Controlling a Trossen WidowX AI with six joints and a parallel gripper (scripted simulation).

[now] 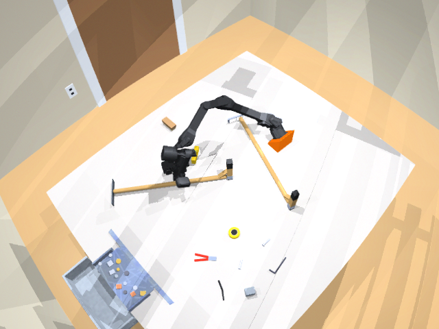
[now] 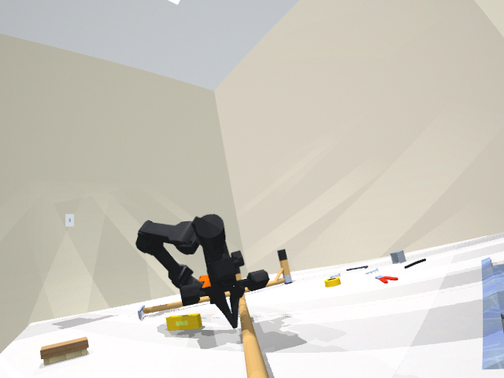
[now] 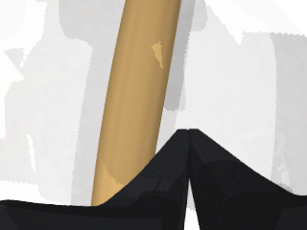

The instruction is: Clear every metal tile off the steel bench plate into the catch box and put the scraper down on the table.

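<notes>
Now: gripper tip 50 mm below the long scraper, 20 mm short of it and 10 mm to the right of it. The rest, counted from my gripper tip: wooden brush block (300 mm to the right, 190 mm behind); yellow tape roll (390 mm to the left, 30 mm behind); yellow level (160 mm behind, 50 mm to the right, 10 mm above).
</notes>
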